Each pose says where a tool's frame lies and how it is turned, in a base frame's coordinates. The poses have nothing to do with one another.
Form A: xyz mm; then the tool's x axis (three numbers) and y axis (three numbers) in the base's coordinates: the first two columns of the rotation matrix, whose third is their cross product.
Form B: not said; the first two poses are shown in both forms.
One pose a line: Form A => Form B
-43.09 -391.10 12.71 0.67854 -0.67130 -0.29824 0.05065 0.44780 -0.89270 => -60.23 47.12 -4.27 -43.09 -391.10 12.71
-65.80 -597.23 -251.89 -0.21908 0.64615 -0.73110 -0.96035 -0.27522 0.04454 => -46.28 -9.93 102.85 -65.80 -597.23 -251.89
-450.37 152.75 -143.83 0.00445 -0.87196 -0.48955 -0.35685 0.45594 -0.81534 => -150.02 69.09 89.29 -450.37 152.75 -143.83
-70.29 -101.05 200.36 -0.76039 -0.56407 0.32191 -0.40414 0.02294 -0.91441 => 106.56 30.56 152.01 -70.29 -101.05 200.36
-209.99 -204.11 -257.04 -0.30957 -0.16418 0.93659 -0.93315 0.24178 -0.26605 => 103.41 -10.53 108.35 -209.99 -204.11 -257.04
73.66 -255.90 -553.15 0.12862 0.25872 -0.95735 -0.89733 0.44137 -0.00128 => -71.41 24.97 81.84 73.66 -255.90 -553.15
